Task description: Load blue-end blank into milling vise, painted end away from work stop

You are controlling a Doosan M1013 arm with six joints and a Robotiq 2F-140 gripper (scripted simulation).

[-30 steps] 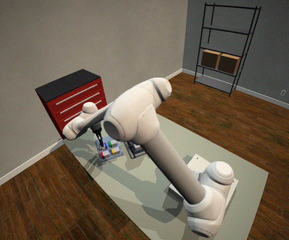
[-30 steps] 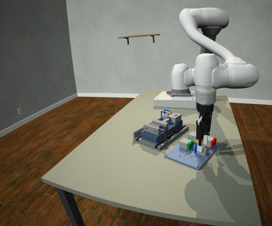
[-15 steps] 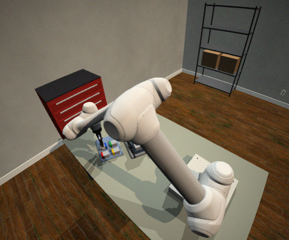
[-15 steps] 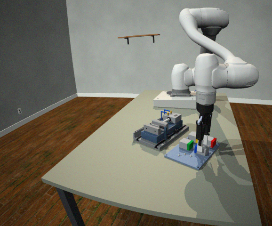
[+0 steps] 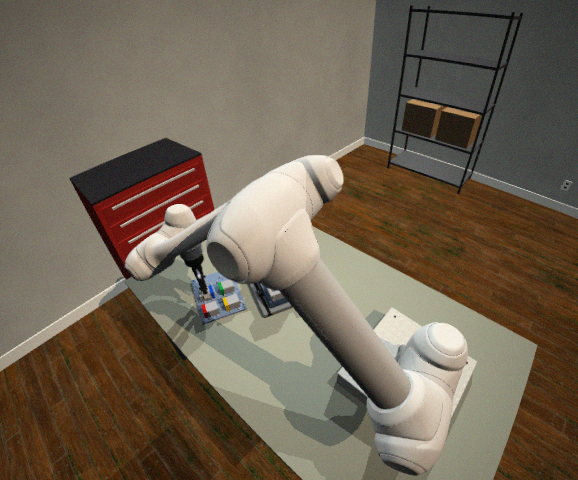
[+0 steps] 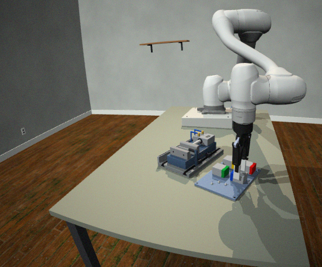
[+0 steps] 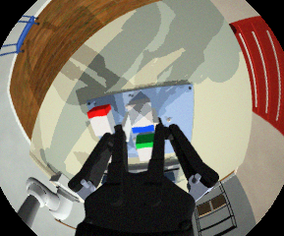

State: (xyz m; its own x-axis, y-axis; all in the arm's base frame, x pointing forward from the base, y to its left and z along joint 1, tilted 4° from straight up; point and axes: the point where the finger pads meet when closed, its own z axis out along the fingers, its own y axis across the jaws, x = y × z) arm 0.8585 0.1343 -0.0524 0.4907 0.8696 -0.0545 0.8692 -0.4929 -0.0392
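Right now the infeed plate is 2 cm behind my hand, 4 cm to the right of it and 6 cm below it. From my hand the other things lie so: green-ended blank: 4 cm behind, 8 cm to the right, 3 cm below; blue-ended blank: 3 cm below; red-ended blank: 8 cm behind, 5 cm to the left, 3 cm below.
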